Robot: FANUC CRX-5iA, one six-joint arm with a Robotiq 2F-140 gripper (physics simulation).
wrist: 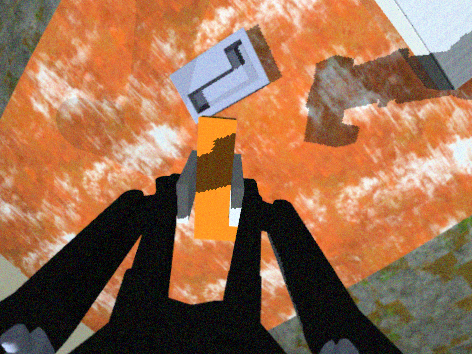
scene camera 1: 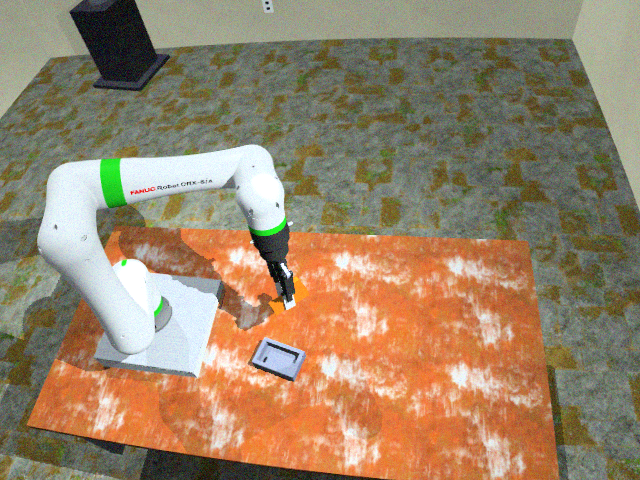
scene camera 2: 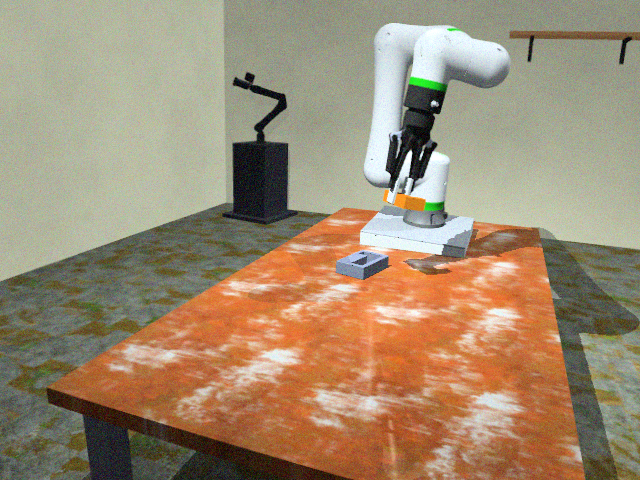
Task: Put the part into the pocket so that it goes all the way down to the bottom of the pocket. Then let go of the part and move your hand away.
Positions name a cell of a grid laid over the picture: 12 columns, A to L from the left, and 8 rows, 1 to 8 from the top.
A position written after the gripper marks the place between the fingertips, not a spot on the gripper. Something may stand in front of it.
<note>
The gripper (scene camera 2: H4) carries an orange L-shaped part (wrist: F4), which touches nothing else.
The gripper is seen too in the wrist view (wrist: F4) and in scene camera 1 (scene camera 1: F6).
</note>
